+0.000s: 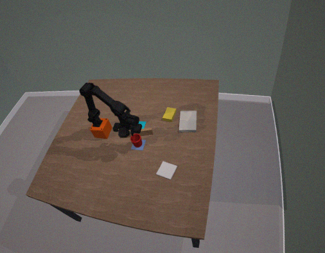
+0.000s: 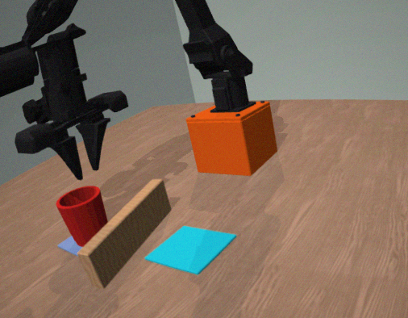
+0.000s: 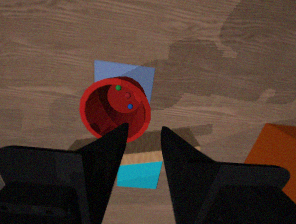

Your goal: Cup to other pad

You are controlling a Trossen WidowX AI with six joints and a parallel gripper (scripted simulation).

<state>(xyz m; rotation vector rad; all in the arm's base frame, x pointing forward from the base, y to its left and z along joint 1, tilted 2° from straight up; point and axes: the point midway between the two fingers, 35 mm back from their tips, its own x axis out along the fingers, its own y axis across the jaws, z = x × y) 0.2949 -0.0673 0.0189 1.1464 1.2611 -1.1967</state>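
Now: the red cup 30 mm ahead of my gripper tip and 60 mm below it. From my gripper tip the other things lie so: wooden wall (10 mm ahead, 80 mm to the left, 80 mm below); blue pad (30 mm ahead, 100 mm below); white tile (280 mm ahead, 170 mm to the right, 90 mm below).
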